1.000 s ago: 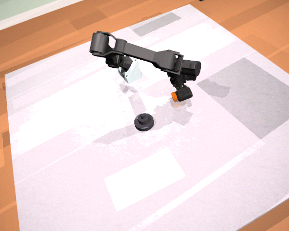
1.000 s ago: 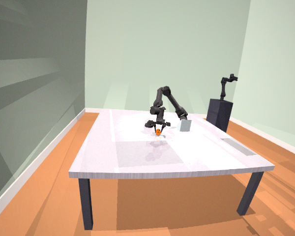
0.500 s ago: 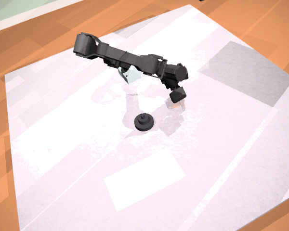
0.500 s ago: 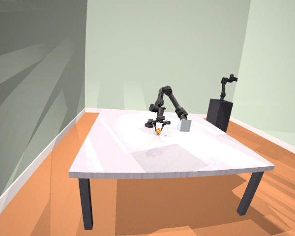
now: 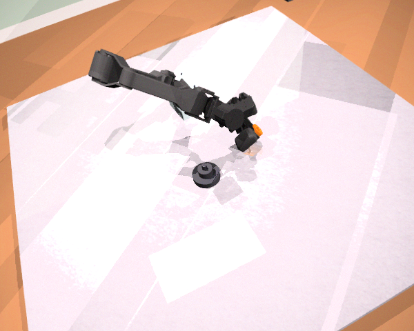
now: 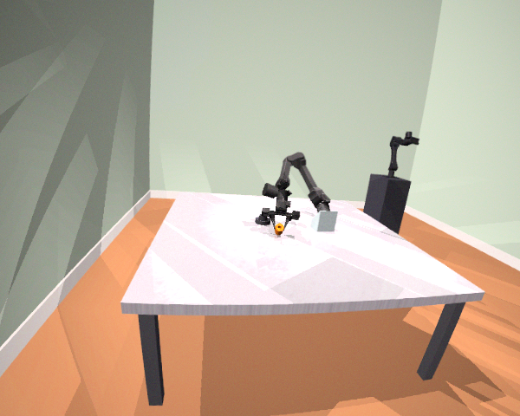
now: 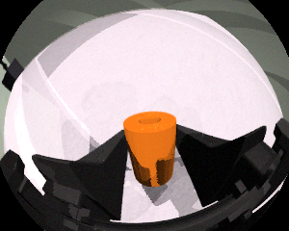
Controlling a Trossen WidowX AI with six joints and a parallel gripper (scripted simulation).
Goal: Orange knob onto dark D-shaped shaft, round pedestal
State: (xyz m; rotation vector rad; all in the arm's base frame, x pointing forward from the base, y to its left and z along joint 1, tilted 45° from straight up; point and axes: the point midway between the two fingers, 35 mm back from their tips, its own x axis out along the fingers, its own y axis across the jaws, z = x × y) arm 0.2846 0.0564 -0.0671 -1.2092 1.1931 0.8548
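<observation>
My gripper tip is now 30 mm short of the dark pedestal, 210 mm to the left of it and 10 mm above it. The rest, counted from my gripper tip: orange knob (10 mm behind, 20 mm to the right).
</observation>
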